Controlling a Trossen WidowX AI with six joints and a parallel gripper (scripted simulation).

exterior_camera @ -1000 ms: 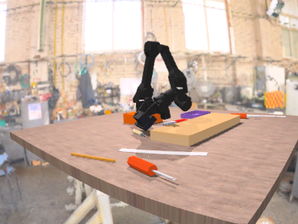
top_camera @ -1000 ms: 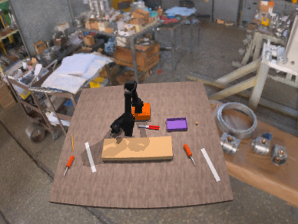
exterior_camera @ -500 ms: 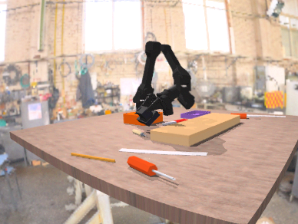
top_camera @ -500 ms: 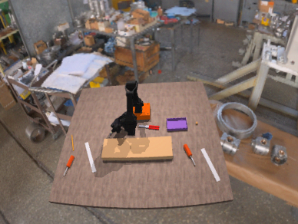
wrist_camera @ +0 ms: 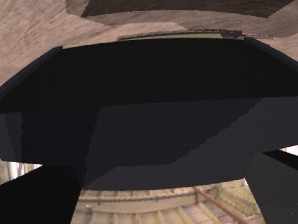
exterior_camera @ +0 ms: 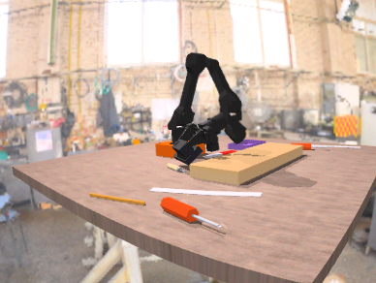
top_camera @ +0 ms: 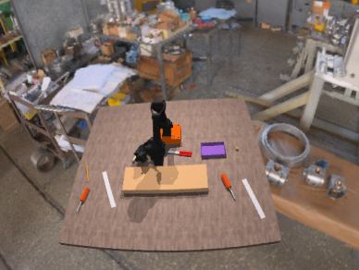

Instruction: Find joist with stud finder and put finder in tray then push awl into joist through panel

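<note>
My gripper tip is now 30 mm short of the awl, 50 mm to the left of it and 70 mm above it. Round my gripper tip: purple tray: 50 mm behind, 490 mm to the left, 70 mm below; then black stud finder: 10 mm behind, 10 mm to the left, 10 mm below; then yellow pencil: 140 mm ahead, 380 mm to the right, 80 mm below.
</note>
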